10 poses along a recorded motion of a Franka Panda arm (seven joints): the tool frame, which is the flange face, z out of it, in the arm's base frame.
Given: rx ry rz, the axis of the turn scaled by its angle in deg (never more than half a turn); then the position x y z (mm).
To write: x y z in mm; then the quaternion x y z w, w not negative. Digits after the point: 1 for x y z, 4 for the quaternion.
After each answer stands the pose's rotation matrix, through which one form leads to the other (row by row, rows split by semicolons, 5 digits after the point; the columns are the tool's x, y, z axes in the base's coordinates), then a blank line. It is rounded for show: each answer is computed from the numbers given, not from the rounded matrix.
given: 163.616 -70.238 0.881 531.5 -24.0 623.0
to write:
531.5 -24.0 623.0 0.9188 -0.3944 0.0049 0.0170
0.68883 -0.72491 -0.00428; -0.72458 -0.68830 -0.03506; 0.02246 0.02725 -0.99938

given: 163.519 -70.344 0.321 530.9 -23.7 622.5
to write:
530.9 -23.7 622.5 0.9185 -0.3951 0.0018 0.0174
0.68776 -0.72586 -0.01042; -0.72573 -0.68717 -0.03336; 0.01705 0.03051 -0.99939

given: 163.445 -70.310 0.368 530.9 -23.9 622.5
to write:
530.9 -23.9 622.5 0.9185 -0.3951 0.0021 0.0181
0.68779 -0.72584 -0.01050; -0.72569 -0.68714 -0.03487; 0.01810 0.03160 -0.99934

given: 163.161 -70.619 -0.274 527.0 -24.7 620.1
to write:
527.0 -24.7 620.1 0.9176 -0.3971 -0.0015 0.0193
0.68456 -0.72873 -0.01816; -0.72885 -0.68382 -0.03420; 0.01250 0.03664 -0.99925

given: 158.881 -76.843 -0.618 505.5 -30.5 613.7
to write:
505.5 -30.5 613.7 0.8998 -0.4352 -0.0035 0.0306
0.62119 -0.78297 -0.03296; -0.78340 -0.61934 -0.05208; 0.02036 0.05818 -0.99810

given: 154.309 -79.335 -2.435 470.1 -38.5 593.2
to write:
470.1 -38.5 593.2 0.8878 -0.4565 -0.0140 0.0565
0.58289 -0.80895 -0.07643; -0.81211 -0.57690 -0.08748; 0.02667 0.11306 -0.99323

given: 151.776 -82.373 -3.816 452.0 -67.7 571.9
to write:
452.0 -67.7 571.9 0.8769 -0.4759 -0.0220 0.0634
0.54601 -0.83191 -0.09901; -0.83750 -0.53895 -0.09020; 0.02168 0.13217 -0.99099

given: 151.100 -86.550 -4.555 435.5 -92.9 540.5
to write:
435.5 -92.9 540.5 0.8663 -0.4962 -0.0261 0.0507
0.50615 -0.85714 -0.09553; -0.86243 -0.50238 -0.06186; 0.00503 0.11370 -0.99350

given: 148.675 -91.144 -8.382 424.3 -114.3 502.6
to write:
424.3 -114.3 502.6 0.8506 -0.5215 -0.0480 0.0472
0.45155 -0.88261 -0.13080; -0.89166 -0.45170 -0.03027; -0.03237 0.13030 -0.99095

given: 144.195 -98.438 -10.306 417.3 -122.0 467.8
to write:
417.3 -122.0 467.8 0.8236 -0.5623 -0.0589 0.0445
0.36075 -0.92100 -0.14705; -0.93148 -0.36372 -0.00715; -0.04690 0.13955 -0.98910

